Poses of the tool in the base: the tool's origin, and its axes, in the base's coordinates. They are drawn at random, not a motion.
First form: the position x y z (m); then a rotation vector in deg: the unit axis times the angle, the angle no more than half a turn.
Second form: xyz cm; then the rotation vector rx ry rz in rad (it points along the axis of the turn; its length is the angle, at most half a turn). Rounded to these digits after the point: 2 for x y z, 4 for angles.
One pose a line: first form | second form
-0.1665 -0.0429 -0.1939 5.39 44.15 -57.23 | -16.65 -4.29 -19.39 0.0941 0.7706 -0.9989
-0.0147 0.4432 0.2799 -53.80 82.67 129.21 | -1.47 44.32 27.99 -0.9390 1.4429 2.2551
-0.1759 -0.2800 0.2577 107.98 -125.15 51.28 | -17.59 -28.00 25.77 1.8846 -2.1843 0.8950
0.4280 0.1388 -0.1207 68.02 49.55 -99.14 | 42.80 13.88 -12.07 1.1872 0.8648 -1.7303
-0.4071 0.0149 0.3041 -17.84 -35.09 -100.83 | -40.71 1.49 30.41 -0.3114 -0.6124 -1.7598
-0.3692 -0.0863 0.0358 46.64 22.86 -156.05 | -36.92 -8.63 3.58 0.8140 0.3990 -2.7236
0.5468 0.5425 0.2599 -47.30 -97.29 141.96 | 54.68 54.25 25.99 -0.8255 -1.6980 2.4777
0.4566 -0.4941 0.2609 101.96 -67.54 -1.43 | 45.66 -49.41 26.09 1.7795 -1.1788 -0.0250
